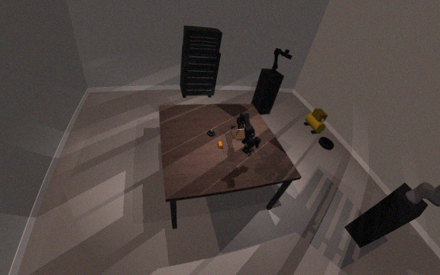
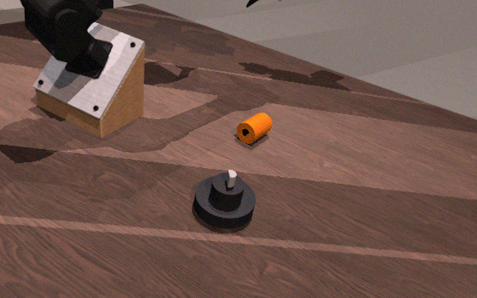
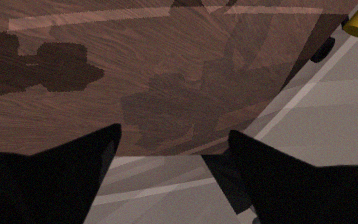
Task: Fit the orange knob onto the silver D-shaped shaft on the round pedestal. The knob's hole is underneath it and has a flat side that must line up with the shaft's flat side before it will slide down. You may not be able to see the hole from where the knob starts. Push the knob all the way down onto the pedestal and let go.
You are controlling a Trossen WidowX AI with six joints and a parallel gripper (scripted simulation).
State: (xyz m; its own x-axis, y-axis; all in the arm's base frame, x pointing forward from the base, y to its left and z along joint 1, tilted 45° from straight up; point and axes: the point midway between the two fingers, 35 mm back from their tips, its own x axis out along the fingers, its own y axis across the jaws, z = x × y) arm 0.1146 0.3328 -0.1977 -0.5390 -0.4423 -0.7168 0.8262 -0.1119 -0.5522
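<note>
Right now my gripper tip is 27 cm to the left of the orange knob, 19 cm short of it and 15 cm above it. The rest, counted from my gripper tip: round dark pedestal (48 cm to the right, 21 cm ahead, 14 cm below).
</note>
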